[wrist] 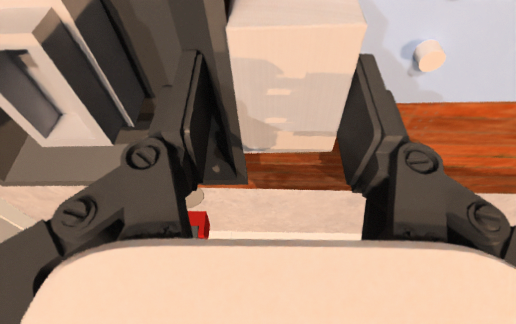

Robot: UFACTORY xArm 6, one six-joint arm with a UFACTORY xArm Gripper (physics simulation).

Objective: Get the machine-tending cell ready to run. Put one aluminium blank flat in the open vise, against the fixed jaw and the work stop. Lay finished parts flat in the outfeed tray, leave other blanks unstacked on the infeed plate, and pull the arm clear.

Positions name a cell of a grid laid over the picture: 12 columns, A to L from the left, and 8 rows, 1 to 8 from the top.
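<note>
A blue-grey infeed plate (K2) is there for me to see. I see a dark grey outfeed tray (D2) as well.
</note>
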